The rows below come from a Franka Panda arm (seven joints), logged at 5 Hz.
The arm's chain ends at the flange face. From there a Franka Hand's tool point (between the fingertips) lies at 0.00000 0.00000 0.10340 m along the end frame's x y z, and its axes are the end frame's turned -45 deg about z.
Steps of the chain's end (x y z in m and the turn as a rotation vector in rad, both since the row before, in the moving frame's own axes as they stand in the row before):
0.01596, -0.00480, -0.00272, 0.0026, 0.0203, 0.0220
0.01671, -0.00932, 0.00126, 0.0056, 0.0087, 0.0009
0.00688, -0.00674, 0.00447, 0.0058, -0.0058, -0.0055
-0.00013, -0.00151, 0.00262, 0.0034, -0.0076, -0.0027
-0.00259, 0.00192, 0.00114, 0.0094, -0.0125, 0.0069
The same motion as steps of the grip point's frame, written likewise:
0.01634, 0.00920, -0.00274, -0.0125, 0.0162, 0.0220
0.01945, 0.00545, 0.00125, -0.0022, 0.0101, 0.0009
0.00963, -0.00075, 0.00447, 0.0082, 0.0000, -0.0055
0.00067, -0.00196, 0.00262, 0.0078, -0.0030, -0.0027
-0.00341, -0.00208, 0.00113, 0.0155, -0.0022, 0.0069

